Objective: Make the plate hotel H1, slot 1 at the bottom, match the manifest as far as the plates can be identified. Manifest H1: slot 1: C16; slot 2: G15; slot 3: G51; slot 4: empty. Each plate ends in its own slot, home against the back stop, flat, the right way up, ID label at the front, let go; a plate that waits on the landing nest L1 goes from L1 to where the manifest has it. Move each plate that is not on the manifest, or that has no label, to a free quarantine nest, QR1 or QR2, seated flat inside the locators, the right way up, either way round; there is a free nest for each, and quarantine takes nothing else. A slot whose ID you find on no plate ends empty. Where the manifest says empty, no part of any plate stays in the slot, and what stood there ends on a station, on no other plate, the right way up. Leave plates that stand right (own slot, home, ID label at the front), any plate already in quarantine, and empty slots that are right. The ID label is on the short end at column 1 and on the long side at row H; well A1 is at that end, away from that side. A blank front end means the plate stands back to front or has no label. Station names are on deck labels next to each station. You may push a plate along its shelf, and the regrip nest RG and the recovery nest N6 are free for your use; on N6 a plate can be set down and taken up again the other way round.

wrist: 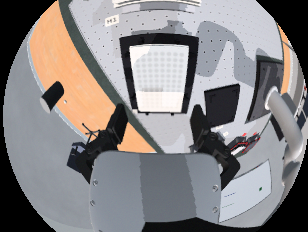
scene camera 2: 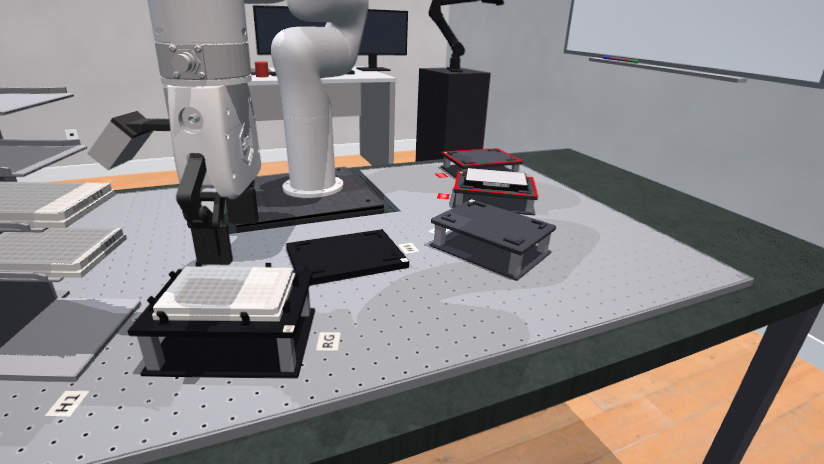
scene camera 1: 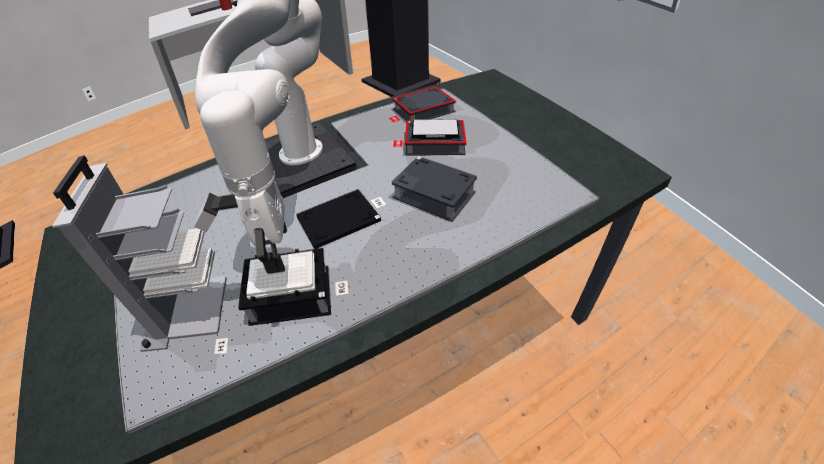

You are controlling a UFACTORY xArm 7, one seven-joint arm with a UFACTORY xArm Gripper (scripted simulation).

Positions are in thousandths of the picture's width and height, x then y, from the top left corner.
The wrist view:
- gripper: 515, 481
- white well plate: 518, 304
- black regrip nest RG: 498, 166
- flat black nest N6: 729, 459
